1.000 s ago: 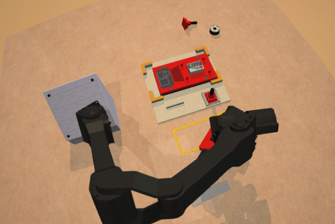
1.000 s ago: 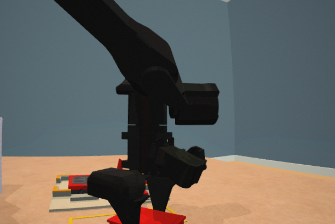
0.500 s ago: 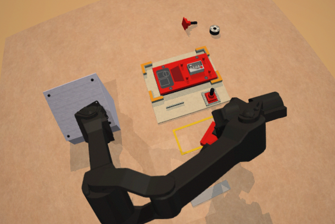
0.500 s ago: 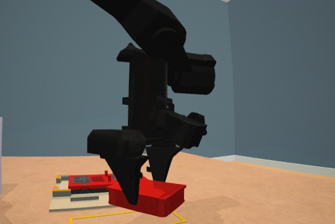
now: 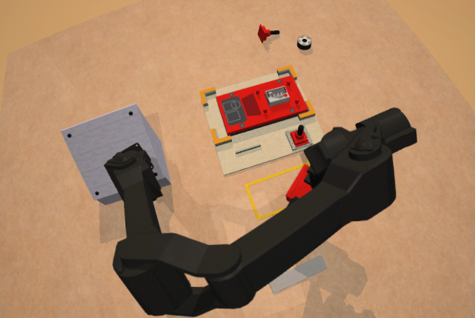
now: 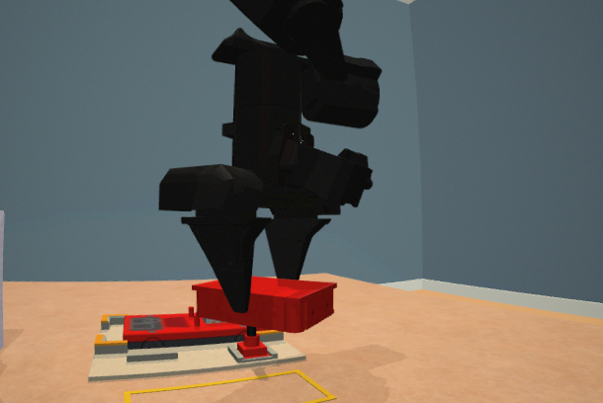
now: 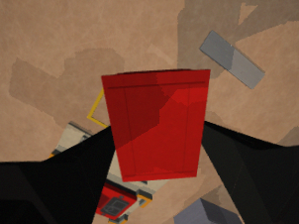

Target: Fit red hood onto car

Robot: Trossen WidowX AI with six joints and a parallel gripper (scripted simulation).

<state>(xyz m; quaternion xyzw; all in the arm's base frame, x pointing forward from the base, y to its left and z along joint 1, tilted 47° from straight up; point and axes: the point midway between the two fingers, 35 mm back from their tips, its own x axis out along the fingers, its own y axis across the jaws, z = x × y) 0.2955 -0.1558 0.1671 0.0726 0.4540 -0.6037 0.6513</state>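
My gripper tip is now 60 mm short of the grey engine block, 270 mm to the right of it and 80 mm above it. The rest, counted from my gripper tip: beige jig plate (20 mm ahead, 260 mm to the left, 90 mm below); red hood (10 mm above); black wheel (230 mm ahead, 400 mm to the left, 100 mm below).
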